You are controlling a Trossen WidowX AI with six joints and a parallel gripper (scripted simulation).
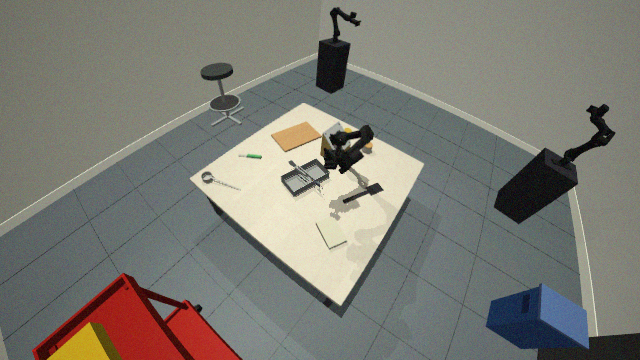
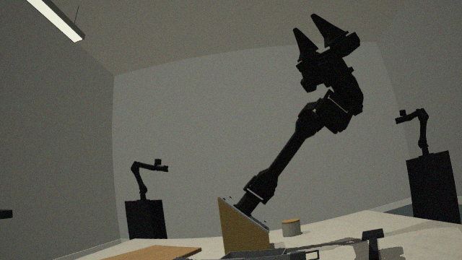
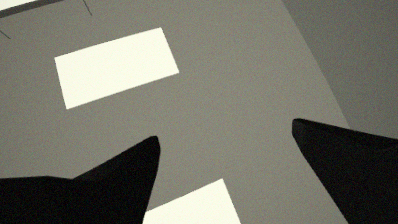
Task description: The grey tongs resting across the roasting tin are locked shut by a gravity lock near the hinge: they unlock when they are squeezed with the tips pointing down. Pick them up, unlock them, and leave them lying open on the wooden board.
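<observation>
My gripper tip is now 520 mm above the grey roasting tin, 210 mm to the left of it and 90 mm past it. Also, from my gripper tip: small jar: 670 mm behind, 510 mm below, 80 mm to the right; then black spatula: 540 mm below, 300 mm behind, 160 mm to the left; then pale block: 530 mm below, 180 mm to the left, 90 mm ahead.
</observation>
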